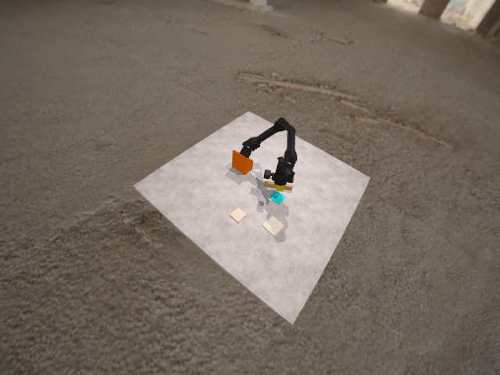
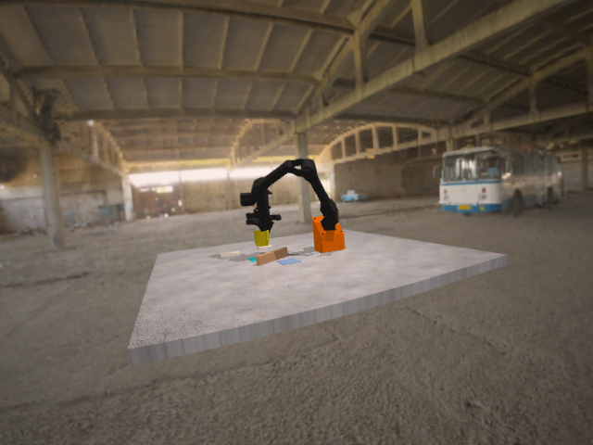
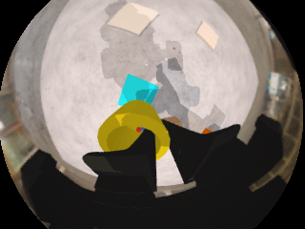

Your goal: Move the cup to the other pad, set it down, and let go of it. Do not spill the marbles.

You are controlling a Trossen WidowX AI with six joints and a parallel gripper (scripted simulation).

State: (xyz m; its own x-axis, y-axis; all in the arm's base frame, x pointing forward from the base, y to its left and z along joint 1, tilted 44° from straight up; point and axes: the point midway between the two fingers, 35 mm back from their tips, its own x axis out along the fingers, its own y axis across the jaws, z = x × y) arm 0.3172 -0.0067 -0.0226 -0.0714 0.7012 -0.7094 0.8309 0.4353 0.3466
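Now: gripper tip 110 mm above the bright cyan pad, 40 mm short of it and 10 mm to the left of it. Round my gripper tip: yellow cup: 20 mm to the left, 20 mm ahead; pale blue pad: 130 mm to the left, 110 mm below, 60 mm behind; wooden bar: 90 mm below, 60 mm to the left, 10 mm behind.
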